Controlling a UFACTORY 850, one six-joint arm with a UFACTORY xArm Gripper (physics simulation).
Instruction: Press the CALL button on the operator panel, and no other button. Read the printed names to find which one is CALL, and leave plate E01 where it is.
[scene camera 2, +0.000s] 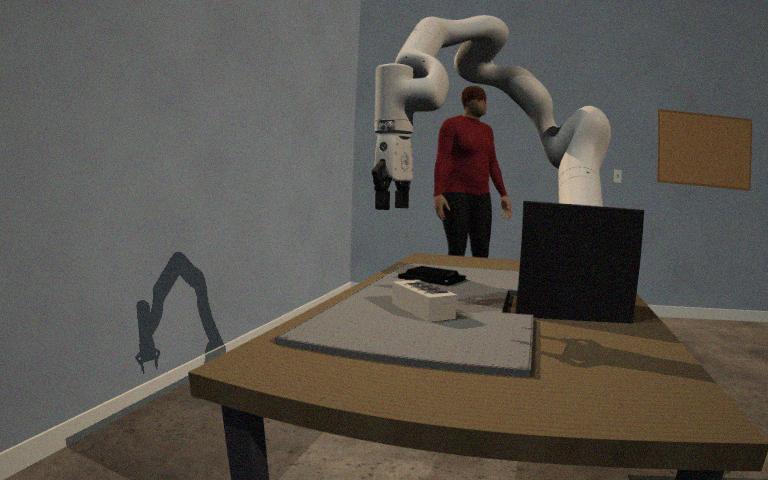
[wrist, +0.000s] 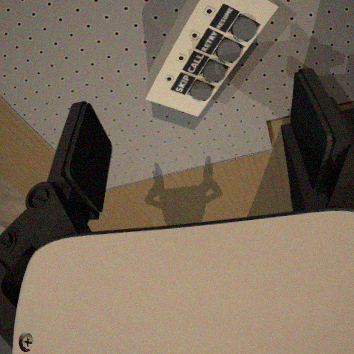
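The operator panel (scene camera 2: 441, 307) (wrist: 186, 103) is a cream box on a grey perforated board. In the wrist view its printed names read SKIP, CALL, RETRY and RESUME, each beside a round grey button. The CALL button (wrist: 215, 71) lies between the SKIP button (wrist: 201, 91) and the RETRY button (wrist: 229, 52); the RESUME button (wrist: 245, 27) is at the upper end. My gripper (scene camera 2: 391, 200) (wrist: 194, 106) is open and empty, pointing down, high above the table and apart from the panel. I cannot make out a plate marked E01 in either view.
The perforated board (scene camera 2: 339, 344) (wrist: 55, 75) lies on the wooden table (scene camera 2: 453, 407) (wrist: 240, 185). A low black object (scene camera 2: 431, 275) lies behind the panel. A tall black box (scene camera 2: 580, 260) stands to the right, before the arm's base. A person in red (scene camera 2: 465, 152) stands behind the table.
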